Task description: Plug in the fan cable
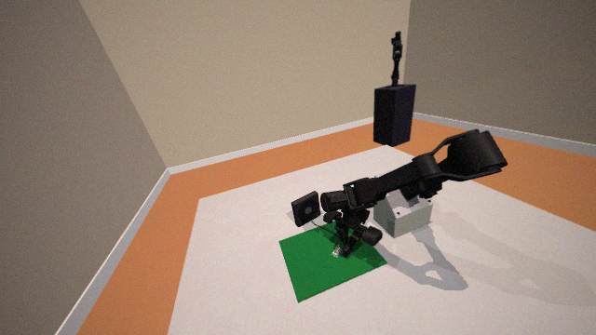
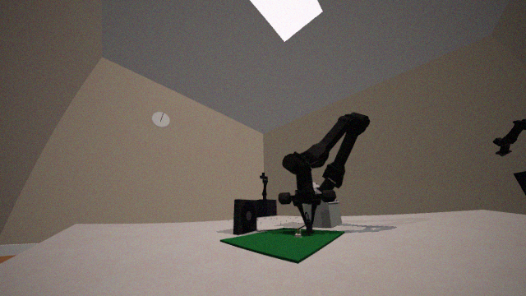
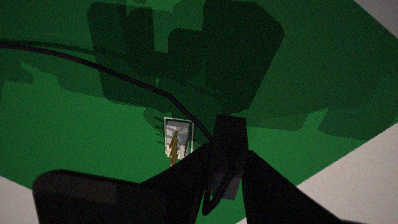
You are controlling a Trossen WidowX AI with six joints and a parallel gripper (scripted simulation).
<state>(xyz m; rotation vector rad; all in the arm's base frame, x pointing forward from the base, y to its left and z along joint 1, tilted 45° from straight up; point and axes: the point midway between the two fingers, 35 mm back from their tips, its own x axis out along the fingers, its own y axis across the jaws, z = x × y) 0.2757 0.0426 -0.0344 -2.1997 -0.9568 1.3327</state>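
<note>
Right now the board is 6 cm ahead of my gripper tip, 5 cm to the right of it and 5 cm below it. Also, from my gripper tip: black fan: 4 cm ahead, 22 cm to the right, 2 cm above; then black plug: 1 cm ahead.
</note>
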